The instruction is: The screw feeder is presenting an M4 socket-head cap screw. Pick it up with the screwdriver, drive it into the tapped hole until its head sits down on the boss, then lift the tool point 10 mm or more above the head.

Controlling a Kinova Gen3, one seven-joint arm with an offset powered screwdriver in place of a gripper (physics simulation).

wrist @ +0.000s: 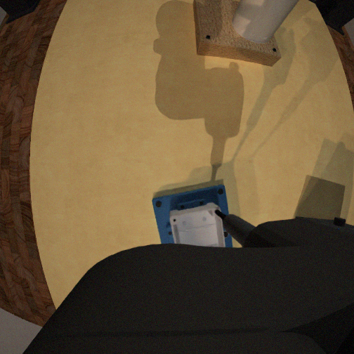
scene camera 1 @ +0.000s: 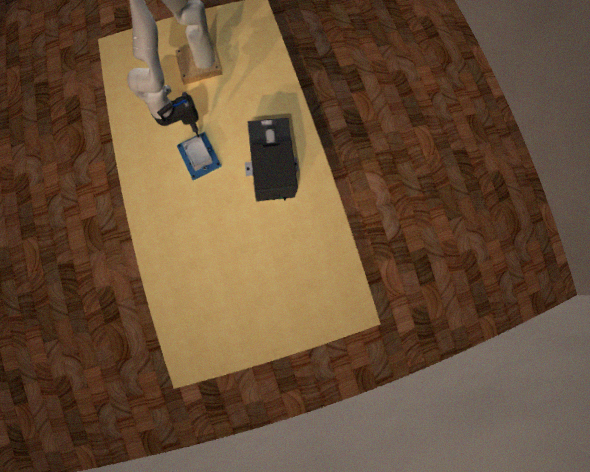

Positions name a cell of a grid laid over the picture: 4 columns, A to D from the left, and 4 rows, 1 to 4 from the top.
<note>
In view: a blue fixture plate (wrist: B3).
</note>
